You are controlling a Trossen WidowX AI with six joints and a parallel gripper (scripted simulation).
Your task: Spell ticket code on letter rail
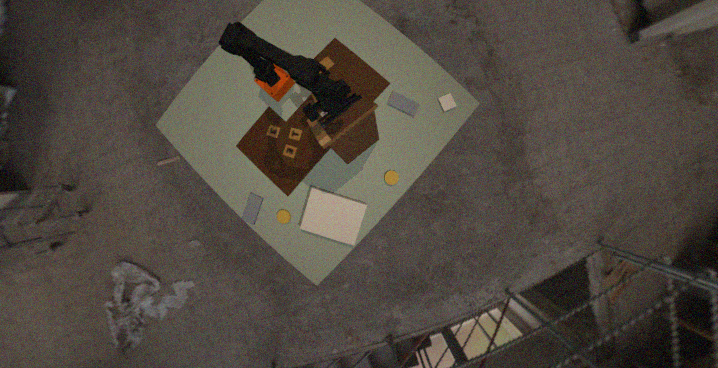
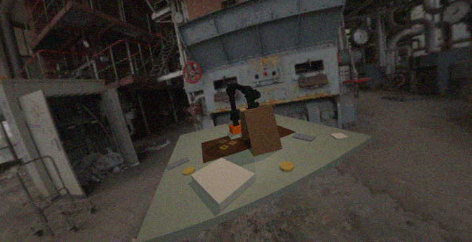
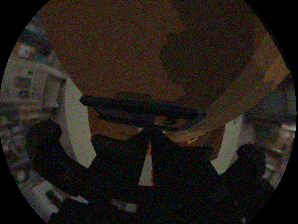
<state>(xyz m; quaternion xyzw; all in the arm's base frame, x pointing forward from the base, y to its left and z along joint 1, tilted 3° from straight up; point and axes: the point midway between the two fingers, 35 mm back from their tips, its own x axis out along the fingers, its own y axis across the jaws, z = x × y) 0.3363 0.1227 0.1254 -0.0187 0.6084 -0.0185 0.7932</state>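
Now: gripper tip 4 cm past the white ticket, 1 cm to the left of it and 10 cm above it. Round my gripper tip: tan tile: 27 cm behind, 15 cm to the left, 17 cm below; then white slab: 35 cm ahead, 31 cm to the right, 15 cm below; then brown mat: 15 cm behind, 9 cm to the right, 17 cm below.
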